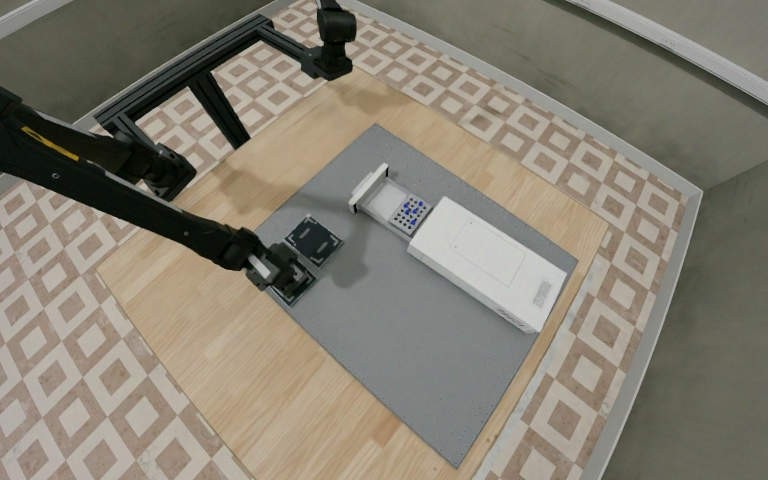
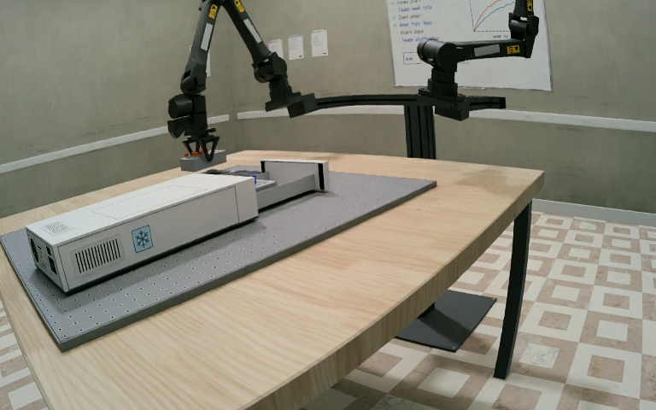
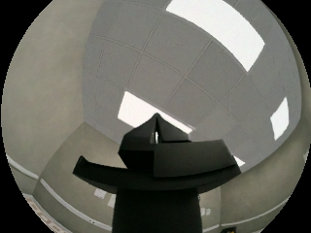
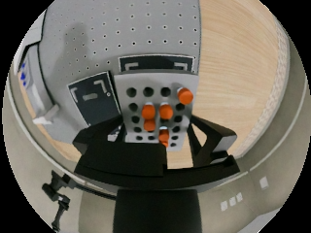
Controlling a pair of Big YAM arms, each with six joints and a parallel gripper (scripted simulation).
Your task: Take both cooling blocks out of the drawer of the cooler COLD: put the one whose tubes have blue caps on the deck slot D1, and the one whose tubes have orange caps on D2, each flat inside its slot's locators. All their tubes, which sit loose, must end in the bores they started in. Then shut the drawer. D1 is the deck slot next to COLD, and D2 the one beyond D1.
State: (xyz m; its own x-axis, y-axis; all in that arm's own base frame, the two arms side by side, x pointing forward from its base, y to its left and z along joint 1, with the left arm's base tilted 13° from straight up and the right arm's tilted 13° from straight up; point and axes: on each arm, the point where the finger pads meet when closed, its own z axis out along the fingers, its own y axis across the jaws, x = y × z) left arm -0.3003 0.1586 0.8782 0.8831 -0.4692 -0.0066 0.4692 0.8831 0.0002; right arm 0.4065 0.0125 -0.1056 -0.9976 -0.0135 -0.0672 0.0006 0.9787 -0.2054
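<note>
Right now the dark deck slot D2 is 60 mm below my right hand. Also, from my right hand: dark deck slot D1 (30 mm behind, 140 mm to the left, 60 mm below); then white cooler (260 mm ahead, 430 mm to the left, 20 mm below).
</note>
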